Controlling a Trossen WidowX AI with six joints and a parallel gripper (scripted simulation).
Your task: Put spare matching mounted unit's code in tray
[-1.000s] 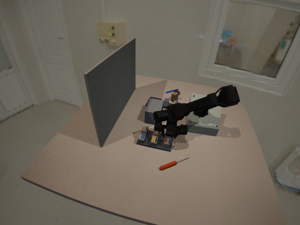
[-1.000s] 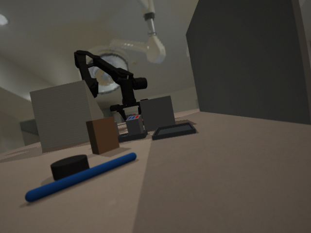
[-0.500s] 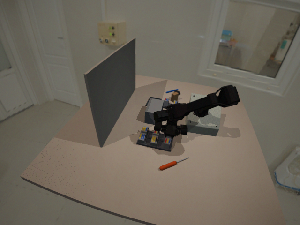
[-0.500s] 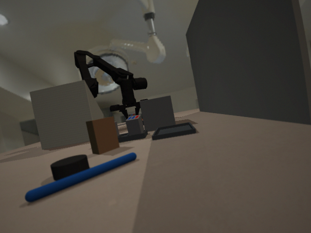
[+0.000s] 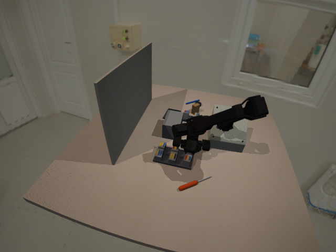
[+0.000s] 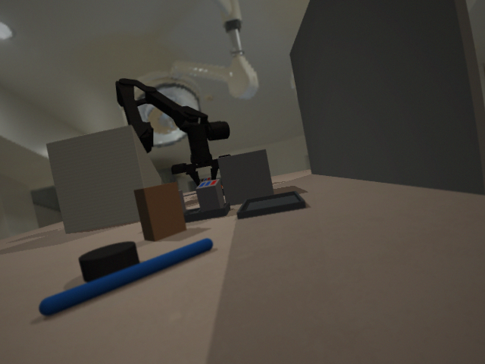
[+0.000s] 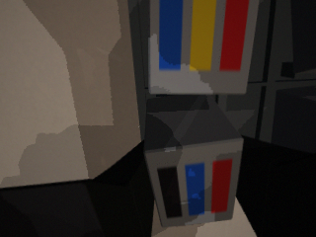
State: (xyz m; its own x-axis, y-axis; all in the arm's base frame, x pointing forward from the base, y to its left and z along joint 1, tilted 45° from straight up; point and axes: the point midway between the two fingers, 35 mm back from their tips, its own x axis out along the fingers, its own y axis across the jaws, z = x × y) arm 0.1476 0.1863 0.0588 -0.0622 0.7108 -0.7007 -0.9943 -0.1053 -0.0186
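My gripper tip is 360 mm to the left of the dark shallow tray, 180 mm short of it and 10 mm above it. Round my gripper tip: mounted unit 180 mm to the right, 140 mm ahead, 30 mm above; then brown box 440 mm to the right, 30 mm ahead, 20 mm above; then grey spare block 30 mm above.
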